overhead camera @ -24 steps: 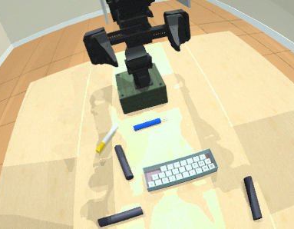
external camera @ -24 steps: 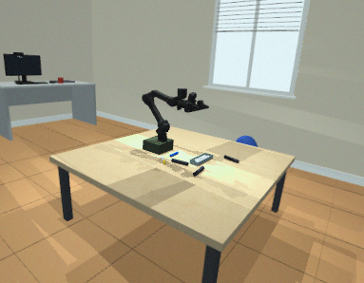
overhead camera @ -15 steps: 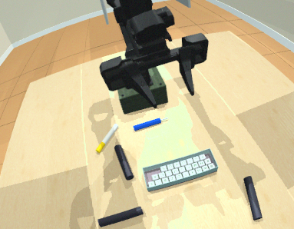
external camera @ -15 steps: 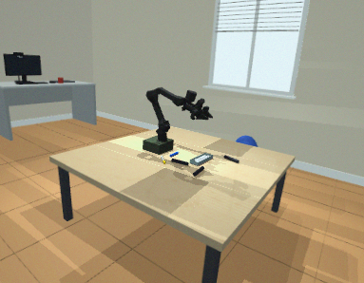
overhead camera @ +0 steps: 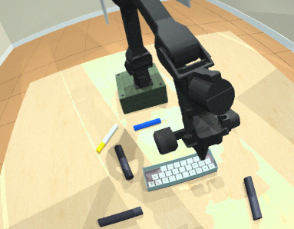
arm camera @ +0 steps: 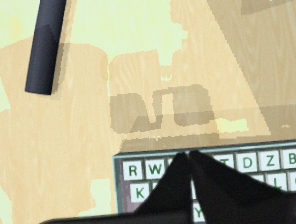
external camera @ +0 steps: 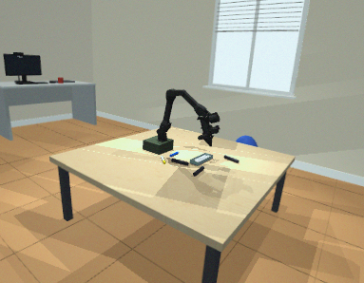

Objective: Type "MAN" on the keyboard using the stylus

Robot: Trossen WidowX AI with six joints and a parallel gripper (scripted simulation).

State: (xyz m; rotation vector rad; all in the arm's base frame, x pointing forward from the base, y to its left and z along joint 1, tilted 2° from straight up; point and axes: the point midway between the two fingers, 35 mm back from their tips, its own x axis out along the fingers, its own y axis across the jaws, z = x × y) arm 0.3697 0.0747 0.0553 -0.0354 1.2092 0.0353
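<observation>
The blue stylus lies 240 mm behind my gripper tip, 70 mm to the right of it and 100 mm below it. Round my gripper tip: grey stylus tip (250 mm behind, 30 mm to the right, 100 mm below); then white pen with yellow cap (220 mm behind, 250 mm to the right, 100 mm below).
</observation>
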